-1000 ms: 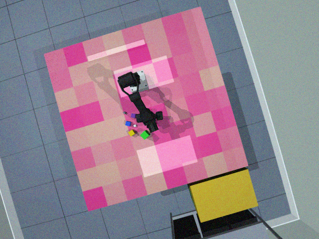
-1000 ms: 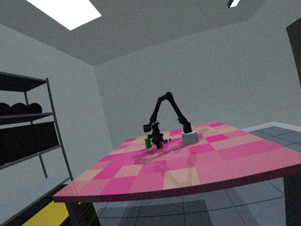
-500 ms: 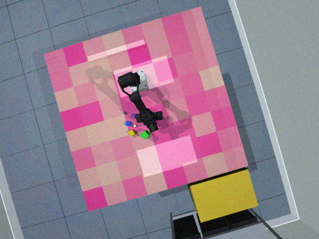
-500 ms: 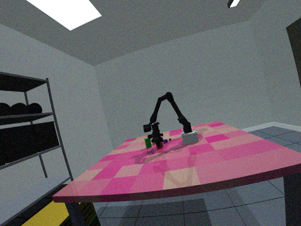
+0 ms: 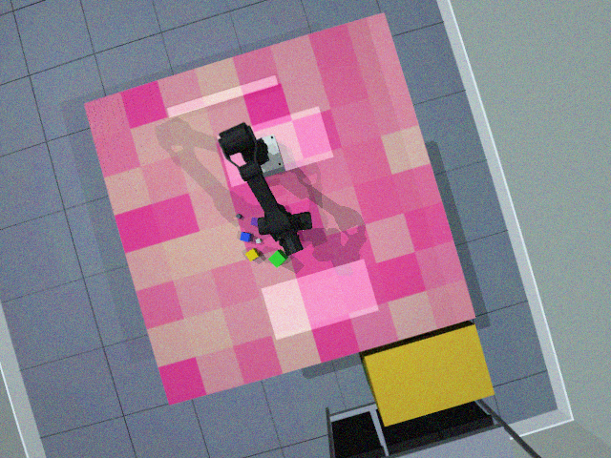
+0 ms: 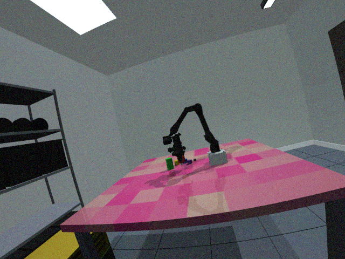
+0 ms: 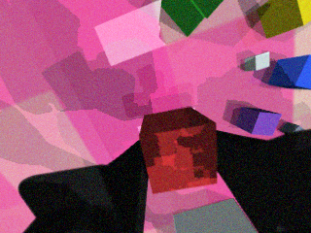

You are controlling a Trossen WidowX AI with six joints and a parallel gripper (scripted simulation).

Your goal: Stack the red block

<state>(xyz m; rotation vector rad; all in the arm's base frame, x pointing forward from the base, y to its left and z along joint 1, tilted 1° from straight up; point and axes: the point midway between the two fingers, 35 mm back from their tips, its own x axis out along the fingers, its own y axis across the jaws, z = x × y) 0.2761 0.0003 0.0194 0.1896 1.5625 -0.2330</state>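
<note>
Right now my gripper tip is 11 cm short of the green block, 8 cm to the left of it and 1 cm below it. From my gripper tip the other things lie so: blue block (17 cm to the right, 5 cm below, 2 cm behind); then red block (1 cm above); then purple block (12 cm to the right, 6 cm behind, 5 cm below).
</note>
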